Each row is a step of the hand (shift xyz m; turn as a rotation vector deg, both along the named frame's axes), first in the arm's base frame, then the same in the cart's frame.
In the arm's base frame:
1: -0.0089 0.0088 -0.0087 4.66 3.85 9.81
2: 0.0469 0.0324 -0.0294 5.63 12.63 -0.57
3: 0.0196 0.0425 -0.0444 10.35 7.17 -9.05
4: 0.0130 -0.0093 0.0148 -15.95 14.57 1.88
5: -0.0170 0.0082 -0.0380 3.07 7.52 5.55
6: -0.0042 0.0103 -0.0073 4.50 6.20 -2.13
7: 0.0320 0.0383 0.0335 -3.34 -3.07 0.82
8: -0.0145 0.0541 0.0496 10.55 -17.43 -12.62
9: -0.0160 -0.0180 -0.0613 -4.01 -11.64 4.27
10: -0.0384 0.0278 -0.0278 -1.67 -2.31 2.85
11: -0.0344 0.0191 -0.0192 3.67 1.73 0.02
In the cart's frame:
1: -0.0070 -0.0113 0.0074 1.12 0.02 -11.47
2: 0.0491 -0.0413 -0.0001 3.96 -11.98 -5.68
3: 0.0262 -0.0561 0.0182 11.56 -10.08 2.23
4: 0.0092 0.0140 -0.0139 -17.47 -12.73 -1.75
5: -0.0062 -0.0216 0.0360 0.39 -4.95 -8.49
6: -0.0031 -0.0122 0.0042 4.13 -6.58 -1.70
7: 0.0160 -0.0234 -0.0530 -3.03 3.18 1.40
8: -0.0347 -0.0318 -0.0581 15.80 11.44 13.92
9: 0.0047 -0.0059 0.0654 -3.62 12.42 1.56
10: -0.0318 -0.0358 0.0269 -2.13 3.21 -1.18
11: -0.0294 -0.0246 0.0211 3.27 -1.63 -1.77

